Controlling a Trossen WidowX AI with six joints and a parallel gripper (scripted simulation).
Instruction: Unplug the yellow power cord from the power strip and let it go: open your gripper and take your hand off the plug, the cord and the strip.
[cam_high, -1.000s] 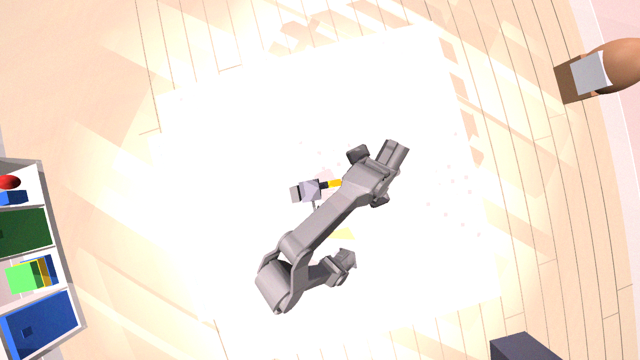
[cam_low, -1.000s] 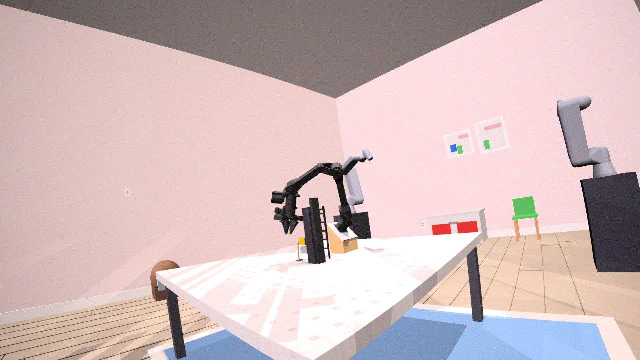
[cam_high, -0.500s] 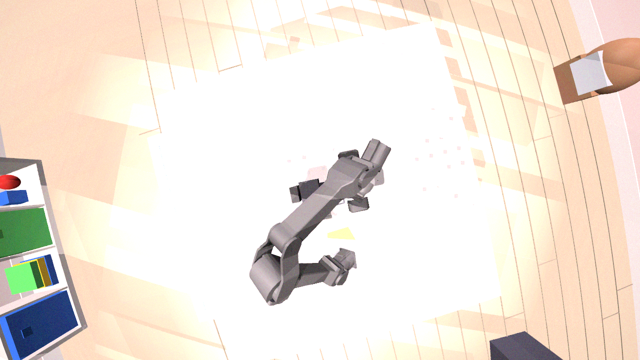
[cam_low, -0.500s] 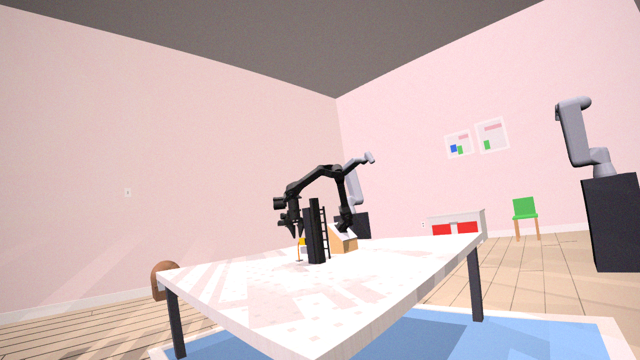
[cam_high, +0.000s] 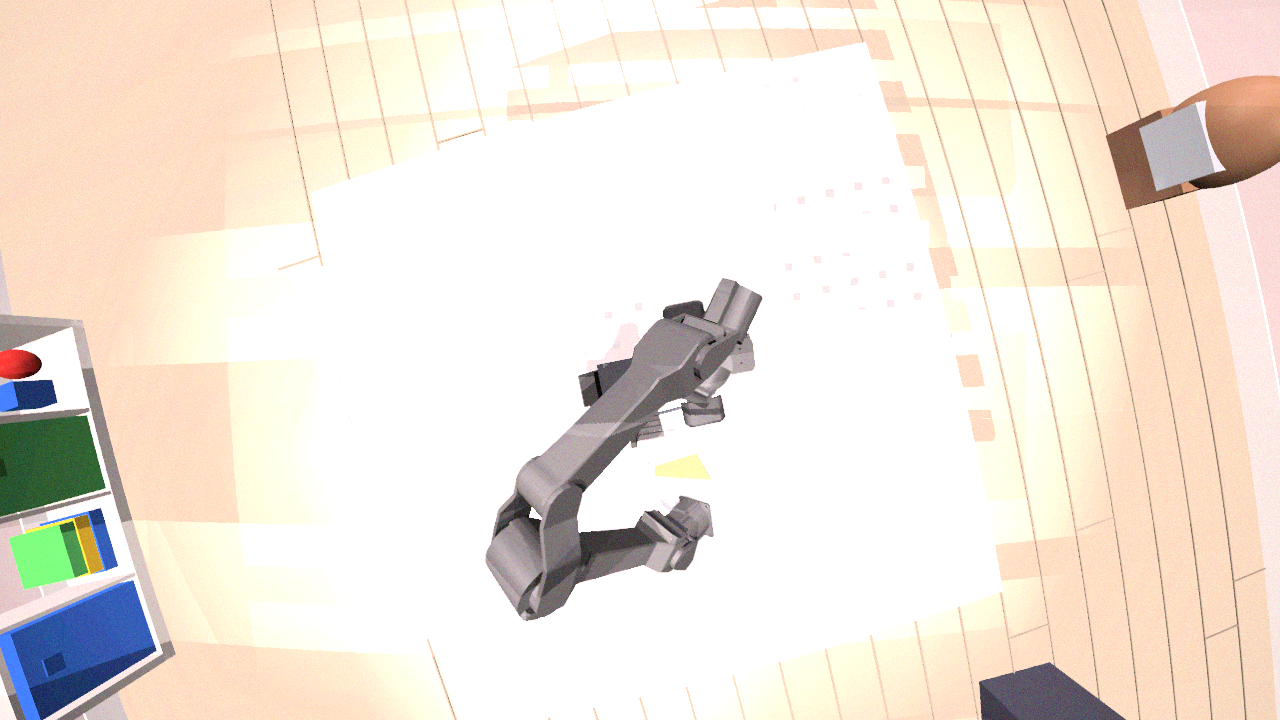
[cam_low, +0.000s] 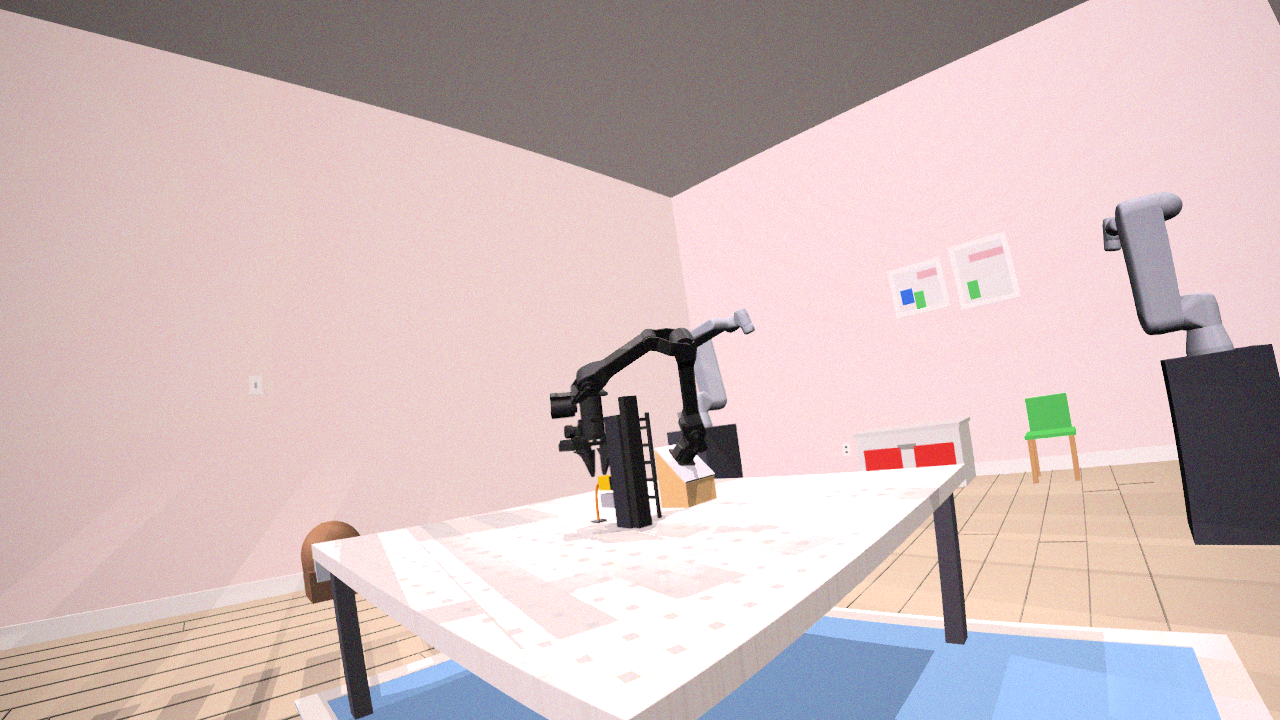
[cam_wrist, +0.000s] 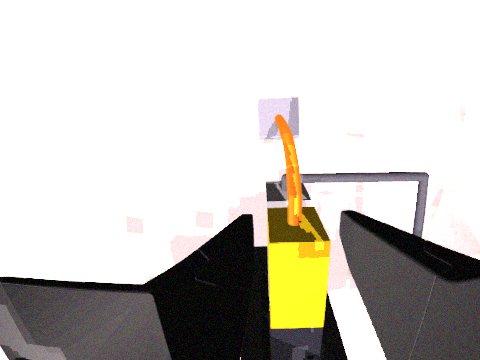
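Right now my gripper tip is 50 mm to the right of the yellow plug, 10 mm past it and 10 mm above it.
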